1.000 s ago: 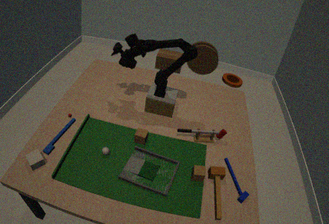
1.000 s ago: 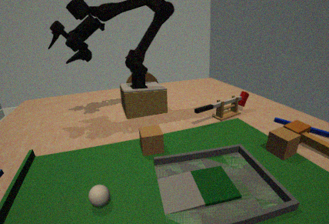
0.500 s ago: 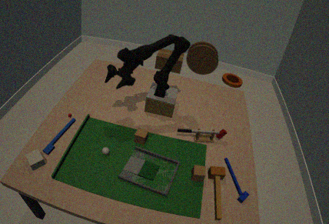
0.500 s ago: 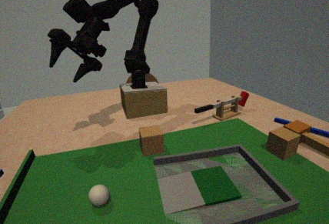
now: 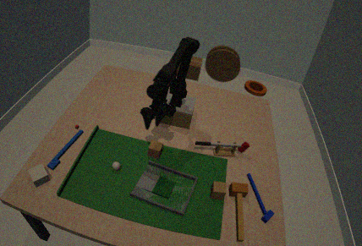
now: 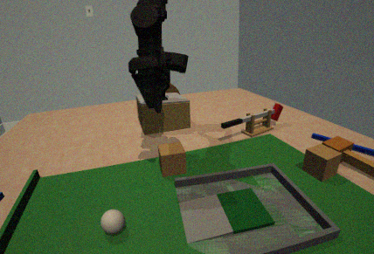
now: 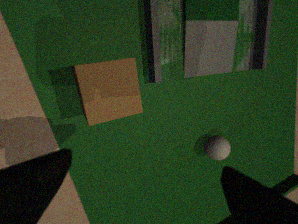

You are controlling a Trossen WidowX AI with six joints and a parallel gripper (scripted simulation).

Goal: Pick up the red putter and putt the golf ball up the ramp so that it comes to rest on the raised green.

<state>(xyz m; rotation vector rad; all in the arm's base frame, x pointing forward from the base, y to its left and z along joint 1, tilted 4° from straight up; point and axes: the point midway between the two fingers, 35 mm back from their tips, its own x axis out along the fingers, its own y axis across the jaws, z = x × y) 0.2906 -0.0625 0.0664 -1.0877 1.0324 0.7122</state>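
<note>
Now: the wooden stand 11 cm behind my gripper tip, 38 cm to the left of it and 13 cm below it. Also, from my gripper tip: white golf ball: 17 cm ahead, 12 cm to the right, 14 cm below; then pale block: 37 cm ahead, 46 cm to the right, 14 cm below; then blue putter: 16 cm ahead, 58 cm to the left, 15 cm below.
</note>
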